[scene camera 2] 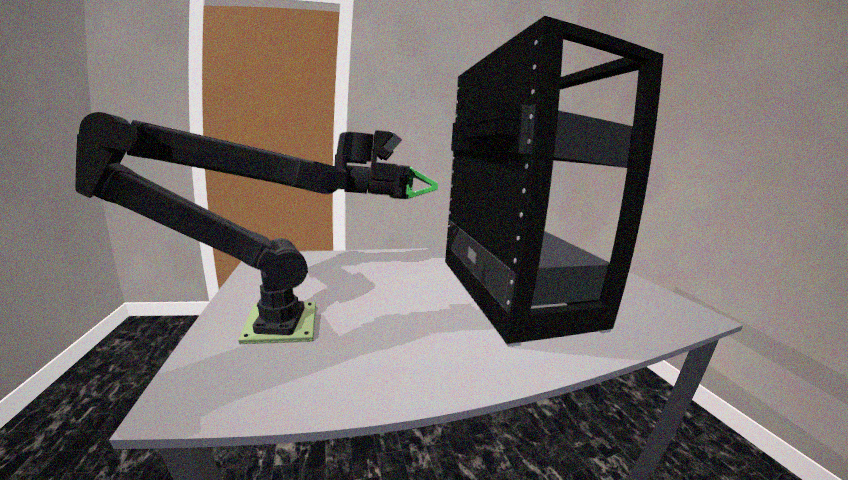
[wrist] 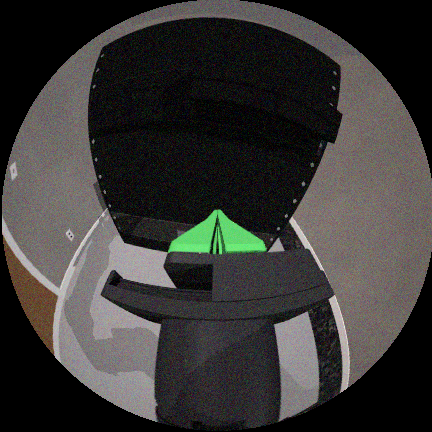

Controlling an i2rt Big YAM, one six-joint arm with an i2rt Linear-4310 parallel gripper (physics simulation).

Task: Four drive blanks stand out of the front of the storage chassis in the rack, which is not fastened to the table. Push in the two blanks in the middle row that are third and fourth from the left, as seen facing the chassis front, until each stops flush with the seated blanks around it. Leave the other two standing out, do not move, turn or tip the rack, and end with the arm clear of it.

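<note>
The black rack (scene camera 2: pixel 536 178) (wrist: pixel 200 165) stands upright on the table. The storage chassis (scene camera 2: pixel 489 139) (wrist: pixel 250 112) is the dark band in the rack's upper half, with an ear at its right end. Its front is too dark to tell the drive blanks apart, or which stand out. My gripper (scene camera 2: pixel 436 186) (wrist: pixel 217 214) has green fingers, is shut and holds nothing. In the scene view its tips are a short way in front of the rack, lower than the chassis, with a gap between them.
A grey unit with a light label (scene camera 2: pixel 471 254) sits low in the rack. The table (scene camera 2: pixel 380 380) (wrist: pixel 295 350) carries the rack and the arm's green base plate (scene camera 2: pixel 309 327). A door (scene camera 2: pixel 270 89) and walls stand behind.
</note>
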